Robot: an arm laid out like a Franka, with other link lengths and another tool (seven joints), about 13 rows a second.
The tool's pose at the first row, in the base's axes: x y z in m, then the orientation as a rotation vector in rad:
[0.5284 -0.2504 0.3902 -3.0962 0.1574 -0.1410]
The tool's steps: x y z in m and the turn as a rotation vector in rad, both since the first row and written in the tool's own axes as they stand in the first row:
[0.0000 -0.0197 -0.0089 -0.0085 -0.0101 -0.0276]
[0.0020 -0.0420 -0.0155 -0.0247 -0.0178 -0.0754]
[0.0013 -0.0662 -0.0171 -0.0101 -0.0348 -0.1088]
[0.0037 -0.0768 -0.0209 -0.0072 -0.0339 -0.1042]
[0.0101 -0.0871 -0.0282 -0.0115 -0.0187 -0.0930]
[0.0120 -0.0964 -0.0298 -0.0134 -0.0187 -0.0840]
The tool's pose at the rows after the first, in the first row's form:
[0.5295 -0.2311 0.3999 -3.1079 0.1153 -0.1259]
[0.5331 -0.2094 0.4076 -3.1282 0.0421 -0.1146]
[0.5347 -0.1853 0.4102 -3.1154 -0.0116 -0.0897]
[0.5378 -0.1751 0.4146 -3.1123 -0.0046 -0.0911]
[0.5445 -0.1658 0.4229 -3.1161 0.0136 -0.1143]
[0.5471 -0.1568 0.4250 -3.1175 0.0278 -0.1139]

